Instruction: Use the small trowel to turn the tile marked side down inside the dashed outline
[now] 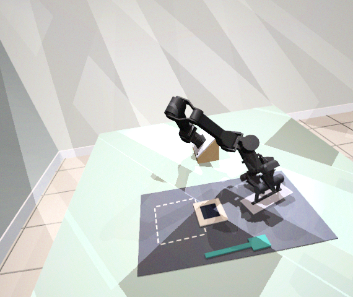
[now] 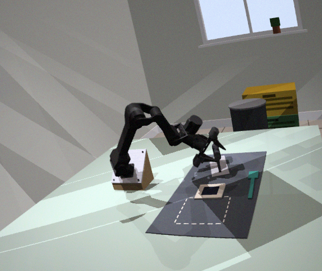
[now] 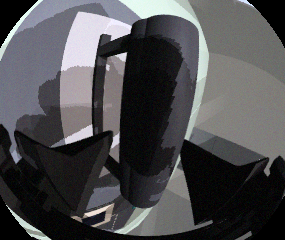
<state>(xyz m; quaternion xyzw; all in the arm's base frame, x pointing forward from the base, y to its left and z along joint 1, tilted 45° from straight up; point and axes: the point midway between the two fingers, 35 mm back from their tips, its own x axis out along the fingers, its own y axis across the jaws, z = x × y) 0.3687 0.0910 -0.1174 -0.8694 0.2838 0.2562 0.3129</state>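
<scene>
Right now the dark mat is 18 cm to the right of my gripper tip and 7 cm below it. Also, from my gripper tip: teal trowel 16 cm to the right, 14 cm ahead, 5 cm below; tile 22 cm to the right, 5 cm below, 1 cm behind.
</scene>
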